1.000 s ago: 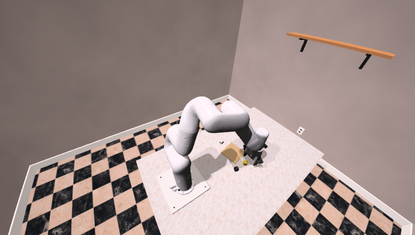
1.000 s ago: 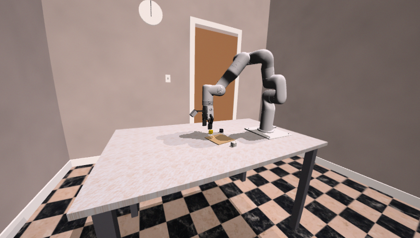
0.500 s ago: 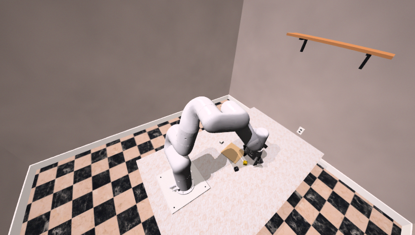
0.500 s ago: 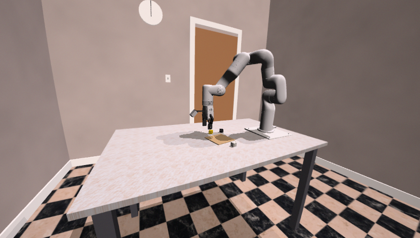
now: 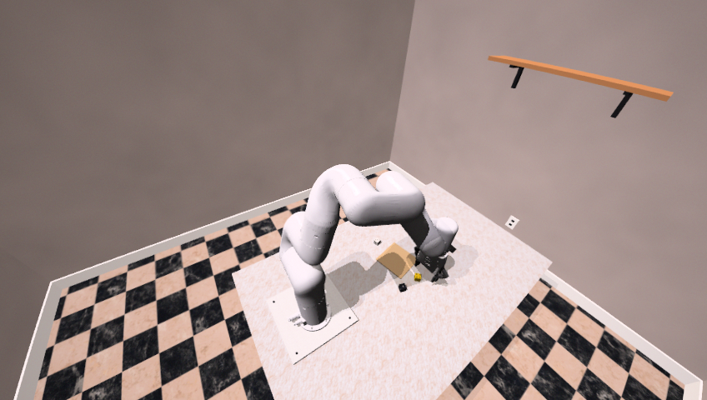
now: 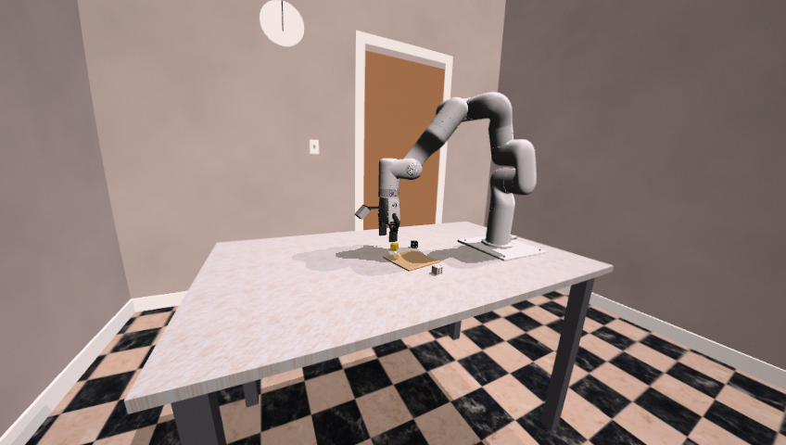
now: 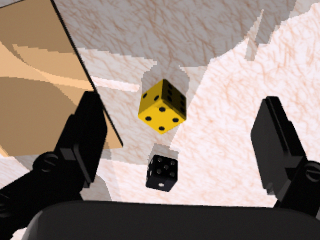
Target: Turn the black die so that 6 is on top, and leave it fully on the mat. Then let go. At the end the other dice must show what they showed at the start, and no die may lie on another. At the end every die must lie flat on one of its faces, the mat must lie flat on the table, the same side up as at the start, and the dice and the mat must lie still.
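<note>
Right now my hand is 3 cm past the yellow die, 1 cm to the right of it and 4 cm above it. Round my hand: white die (7 cm behind, 25 cm to the left, 4 cm below); then black die (11 cm behind, 4 cm below); then tan mat (4 cm behind, 13 cm to the left, 5 cm below).
</note>
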